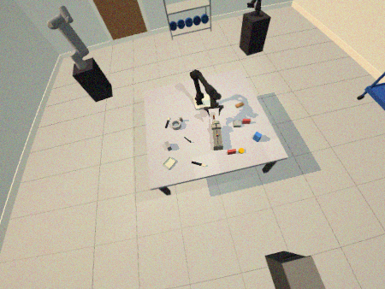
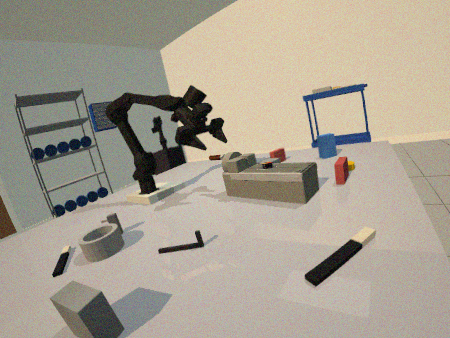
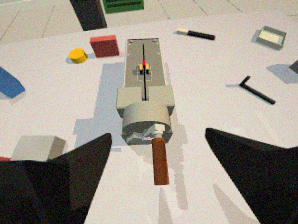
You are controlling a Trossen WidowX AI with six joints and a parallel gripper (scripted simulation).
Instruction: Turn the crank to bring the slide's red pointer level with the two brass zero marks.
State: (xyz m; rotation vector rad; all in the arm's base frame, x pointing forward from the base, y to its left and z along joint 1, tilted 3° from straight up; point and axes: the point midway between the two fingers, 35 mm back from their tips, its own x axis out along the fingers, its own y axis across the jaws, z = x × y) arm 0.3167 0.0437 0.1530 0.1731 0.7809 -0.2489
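The brown crank handle is 20 mm behind my gripper tip and 40 mm below it. Also, from my gripper tip: yellow disc (370 mm ahead, 120 mm to the left, 150 mm below); then red pointer (170 mm ahead, 40 mm to the right, 70 mm below); then black l-shaped piece (80 mm ahead, 310 mm to the right, 140 mm below).
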